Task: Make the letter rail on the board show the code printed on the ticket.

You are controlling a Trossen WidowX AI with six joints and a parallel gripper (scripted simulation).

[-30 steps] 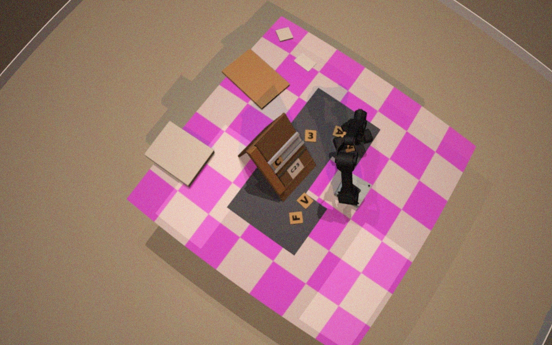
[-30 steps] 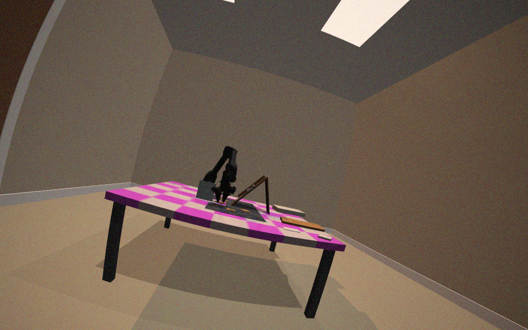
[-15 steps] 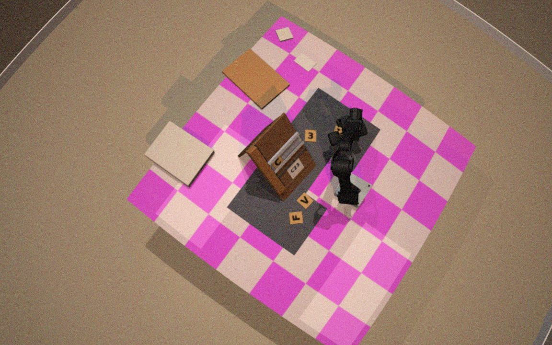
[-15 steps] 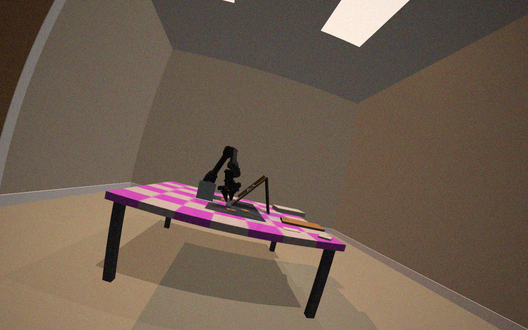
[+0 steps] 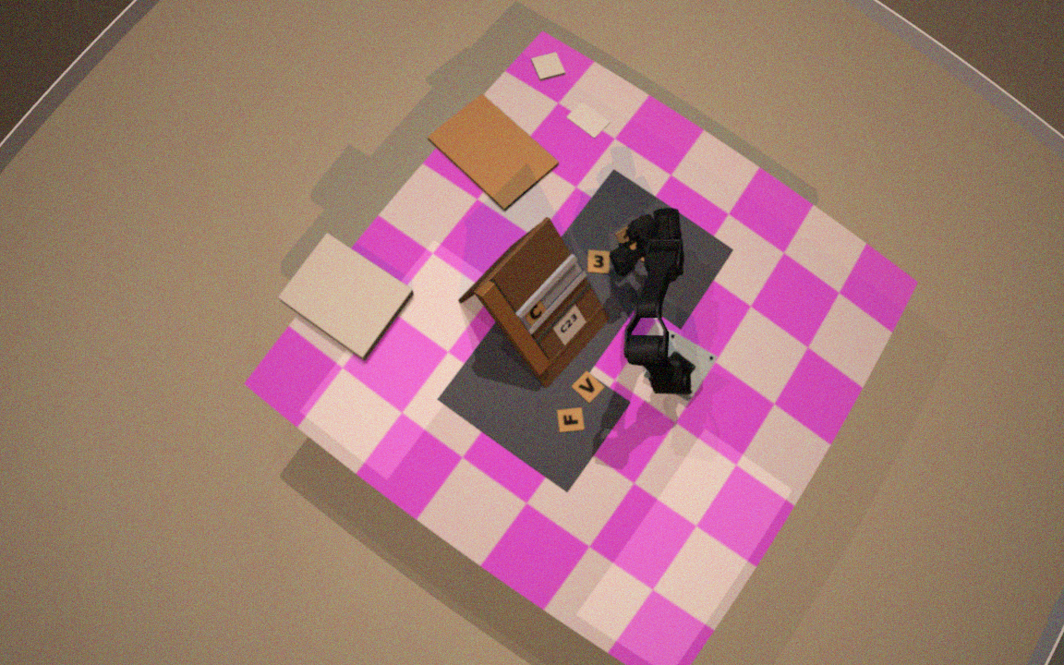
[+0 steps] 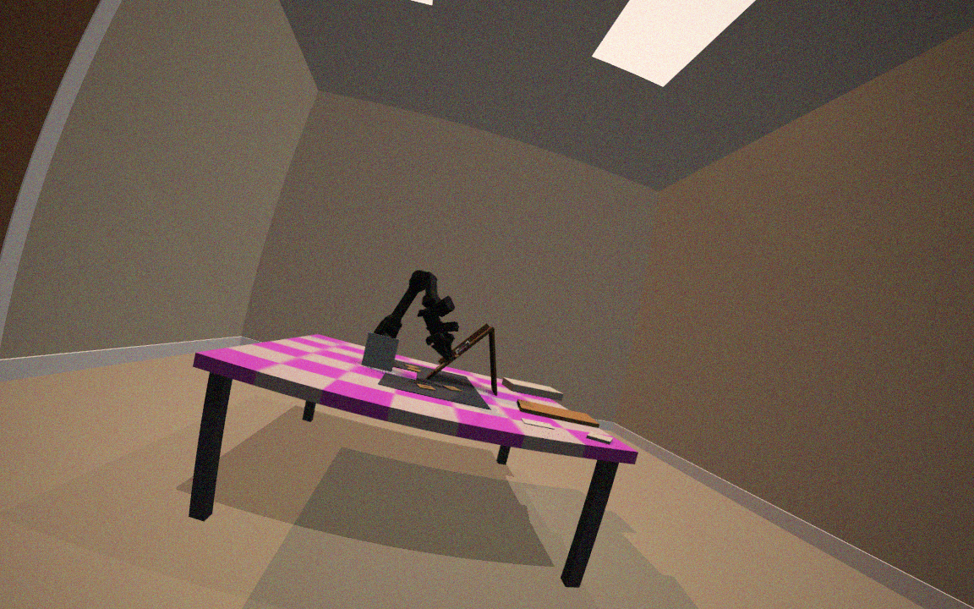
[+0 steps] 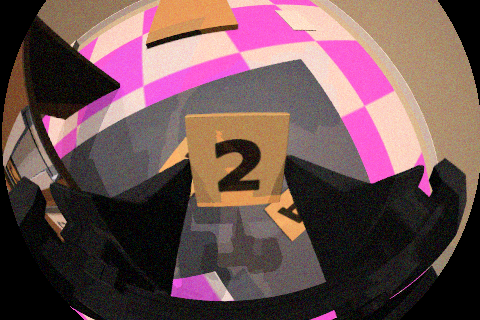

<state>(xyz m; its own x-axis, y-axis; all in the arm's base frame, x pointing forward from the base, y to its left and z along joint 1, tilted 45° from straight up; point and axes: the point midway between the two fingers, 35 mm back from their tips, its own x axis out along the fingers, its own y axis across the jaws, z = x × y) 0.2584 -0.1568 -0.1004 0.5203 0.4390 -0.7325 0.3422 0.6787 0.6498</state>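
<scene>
My gripper tip is now 7 cm short of the c tile, 30 cm to the right of it and 4 cm below it. The rest, counted from my gripper tip: 2 tile: right at my gripper tip; white ticket: 25 cm to the left, 4 cm below; 3 tile: 4 cm ahead, 5 cm to the left, 11 cm below.
</scene>
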